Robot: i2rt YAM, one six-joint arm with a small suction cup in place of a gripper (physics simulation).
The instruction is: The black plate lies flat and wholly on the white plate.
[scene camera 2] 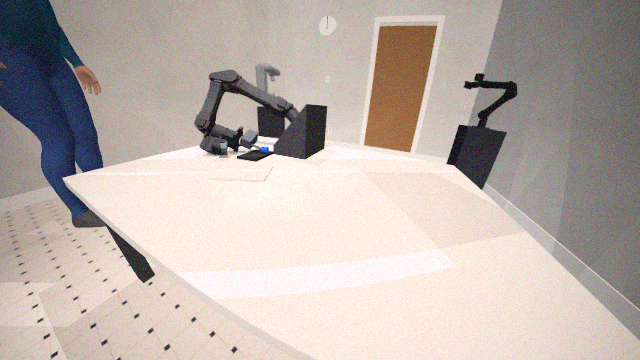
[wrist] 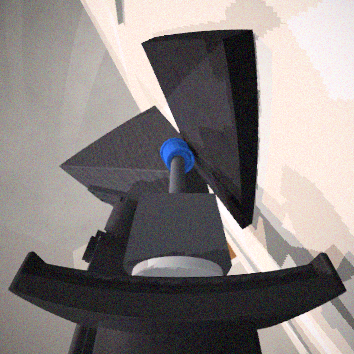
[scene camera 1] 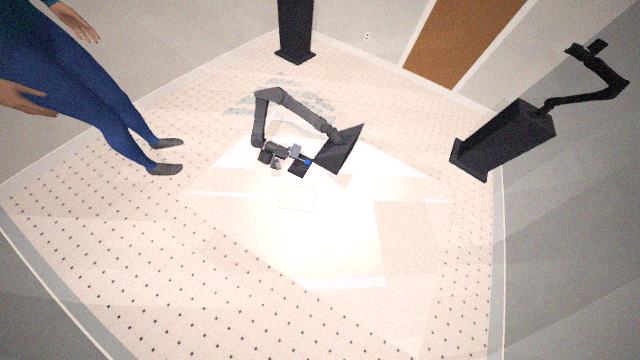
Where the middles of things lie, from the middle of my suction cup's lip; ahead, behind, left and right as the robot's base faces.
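At this moment my suction cup is 2 cm above the black plate (wrist: 208, 78), and it is also 3 cm short of the plate and 3 cm to the left of it.
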